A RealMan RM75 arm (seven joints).
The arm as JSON. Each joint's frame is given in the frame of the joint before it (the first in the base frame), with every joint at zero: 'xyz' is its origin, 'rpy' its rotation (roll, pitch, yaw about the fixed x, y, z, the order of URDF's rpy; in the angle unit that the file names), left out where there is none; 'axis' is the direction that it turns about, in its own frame. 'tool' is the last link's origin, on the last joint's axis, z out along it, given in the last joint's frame.
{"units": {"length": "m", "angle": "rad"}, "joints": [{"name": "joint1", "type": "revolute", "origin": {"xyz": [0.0, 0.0, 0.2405], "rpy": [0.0, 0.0, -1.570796]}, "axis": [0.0, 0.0, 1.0]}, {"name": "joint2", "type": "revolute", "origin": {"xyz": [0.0, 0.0, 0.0], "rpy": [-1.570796, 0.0, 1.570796]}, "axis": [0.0, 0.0, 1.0]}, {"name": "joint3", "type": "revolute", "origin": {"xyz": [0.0, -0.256, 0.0], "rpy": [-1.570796, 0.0, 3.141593]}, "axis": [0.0, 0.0, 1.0]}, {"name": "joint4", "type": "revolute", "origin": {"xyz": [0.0, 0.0, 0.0], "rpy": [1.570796, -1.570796, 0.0]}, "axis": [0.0, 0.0, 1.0]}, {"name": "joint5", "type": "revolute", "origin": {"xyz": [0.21, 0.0, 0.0], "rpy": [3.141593, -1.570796, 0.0]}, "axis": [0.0, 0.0, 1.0]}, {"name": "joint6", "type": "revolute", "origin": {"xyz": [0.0, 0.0, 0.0], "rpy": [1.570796, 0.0, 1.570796]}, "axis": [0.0, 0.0, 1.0]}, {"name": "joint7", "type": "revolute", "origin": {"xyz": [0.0, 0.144, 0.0], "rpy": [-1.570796, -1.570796, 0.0]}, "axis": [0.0, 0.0, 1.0]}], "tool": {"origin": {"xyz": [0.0, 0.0, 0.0], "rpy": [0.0, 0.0, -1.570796]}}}
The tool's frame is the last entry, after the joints.
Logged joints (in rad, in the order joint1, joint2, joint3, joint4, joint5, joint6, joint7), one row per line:
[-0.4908 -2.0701 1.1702 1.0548 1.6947 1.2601 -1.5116]
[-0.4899 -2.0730 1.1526 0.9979 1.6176 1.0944 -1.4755]
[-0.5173 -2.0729 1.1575 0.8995 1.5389 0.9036 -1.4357]
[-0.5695 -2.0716 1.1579 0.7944 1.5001 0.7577 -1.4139]
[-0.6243 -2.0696 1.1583 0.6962 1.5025 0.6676 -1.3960]
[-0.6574 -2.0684 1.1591 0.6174 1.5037 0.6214 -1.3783]
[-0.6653 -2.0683 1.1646 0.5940 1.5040 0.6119 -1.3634]
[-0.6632 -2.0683 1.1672 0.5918 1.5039 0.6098 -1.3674]
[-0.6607 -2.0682 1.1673 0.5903 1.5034 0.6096 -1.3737]
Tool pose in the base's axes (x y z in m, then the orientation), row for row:
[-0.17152 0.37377 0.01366 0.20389 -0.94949 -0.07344 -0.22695]
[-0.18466 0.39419 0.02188 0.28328 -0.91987 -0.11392 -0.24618]
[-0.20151 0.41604 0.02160 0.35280 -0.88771 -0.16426 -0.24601]
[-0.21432 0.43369 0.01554 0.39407 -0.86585 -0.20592 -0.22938]
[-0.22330 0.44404 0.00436 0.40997 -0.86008 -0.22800 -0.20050]
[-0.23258 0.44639 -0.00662 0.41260 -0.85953 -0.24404 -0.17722]
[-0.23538 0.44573 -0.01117 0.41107 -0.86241 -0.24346 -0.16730]
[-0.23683 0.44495 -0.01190 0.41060 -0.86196 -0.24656 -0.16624]
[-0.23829 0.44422 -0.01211 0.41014 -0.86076 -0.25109 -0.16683]
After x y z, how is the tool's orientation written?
As a quaternion, w x y z.
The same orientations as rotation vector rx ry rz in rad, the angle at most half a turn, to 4 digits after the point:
[-2.6486 -0.2049 -0.6331]
[-2.4623 -0.3049 -0.6590]
[-2.2963 -0.4249 -0.6364]
[-2.1964 -0.5224 -0.5819]
[-2.1658 -0.5741 -0.5049]
[-2.1618 -0.6138 -0.4457]
[-2.1705 -0.6127 -0.4211]
[-2.1699 -0.6207 -0.4185]
[-2.1673 -0.6322 -0.4201]

